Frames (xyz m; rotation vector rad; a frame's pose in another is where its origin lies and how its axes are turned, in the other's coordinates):
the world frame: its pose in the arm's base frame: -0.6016 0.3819 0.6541 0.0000 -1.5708 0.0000
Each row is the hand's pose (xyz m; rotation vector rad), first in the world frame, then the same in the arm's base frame.
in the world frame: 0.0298 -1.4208 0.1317 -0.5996 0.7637 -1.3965
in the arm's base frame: -0.7333 -1.0389 0.6839 0.5536 -0.5065 -1.3866
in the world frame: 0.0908 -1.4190 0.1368 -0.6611 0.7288 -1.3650
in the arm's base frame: -0.7384 -1.0371 0.7449 0.4913 -0.5412 -1.4142
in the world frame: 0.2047 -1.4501 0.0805 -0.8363 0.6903 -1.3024
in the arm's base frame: -0.6821 -1.0682 0.8588 0.3267 -0.5653 -1.4992
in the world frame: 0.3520 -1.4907 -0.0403 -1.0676 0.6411 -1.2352
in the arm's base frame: -0.5613 -1.1088 1.0061 0.1180 -0.5756 -1.6209
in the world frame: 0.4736 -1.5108 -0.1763 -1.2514 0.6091 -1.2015
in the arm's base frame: -0.4253 -1.1289 1.1277 -0.0352 -0.5587 -1.7283
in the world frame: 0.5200 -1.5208 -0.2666 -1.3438 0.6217 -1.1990
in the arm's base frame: -0.3350 -1.1389 1.1741 -0.1016 -0.5146 -1.7845
